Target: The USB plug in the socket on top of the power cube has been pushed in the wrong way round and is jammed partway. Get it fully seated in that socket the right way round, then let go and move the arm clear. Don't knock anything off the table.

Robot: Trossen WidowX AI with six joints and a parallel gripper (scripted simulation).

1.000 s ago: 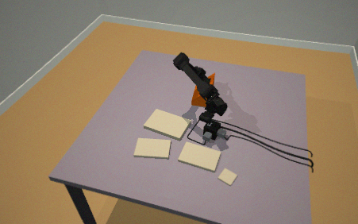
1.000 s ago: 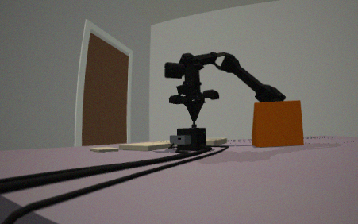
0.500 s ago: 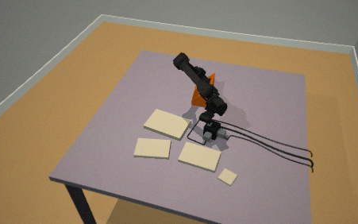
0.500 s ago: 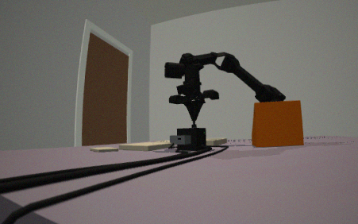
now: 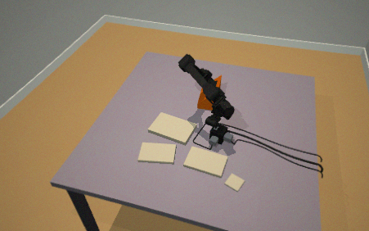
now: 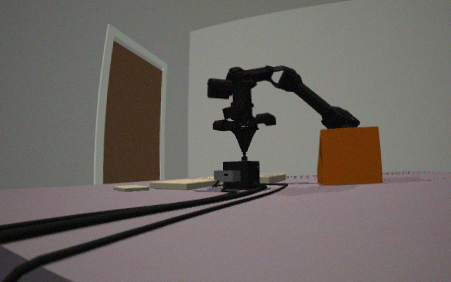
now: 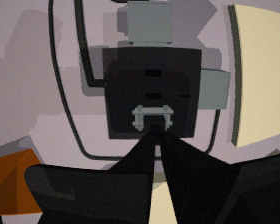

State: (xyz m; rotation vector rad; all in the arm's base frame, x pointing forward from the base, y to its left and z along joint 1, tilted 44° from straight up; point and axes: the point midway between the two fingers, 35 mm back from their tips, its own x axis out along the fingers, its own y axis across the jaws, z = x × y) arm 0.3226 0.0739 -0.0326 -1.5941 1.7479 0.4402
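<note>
Now: gripper tip 1 cm above the USB plug. Also, from my gripper tip: cream tile (29 cm ahead, 15 cm to the left, 10 cm below).
</note>
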